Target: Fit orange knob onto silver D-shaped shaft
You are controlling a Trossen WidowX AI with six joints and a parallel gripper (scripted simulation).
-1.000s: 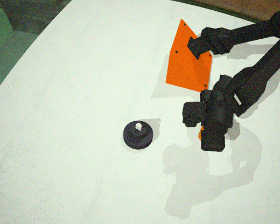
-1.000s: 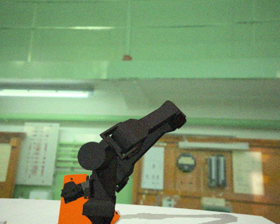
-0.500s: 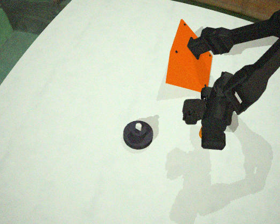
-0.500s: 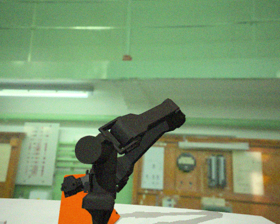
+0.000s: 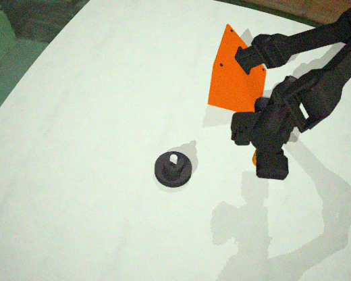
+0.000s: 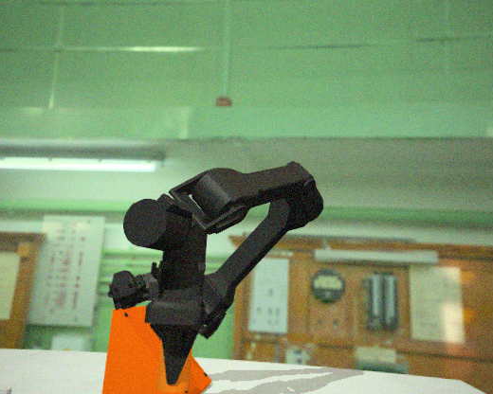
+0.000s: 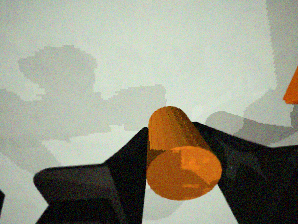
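Now: the round pedestal 60 mm ahead of my gripper tip, 180 mm to the right of it and 40 mm below it. Also, from my gripper tip: orange knob (30 mm above).
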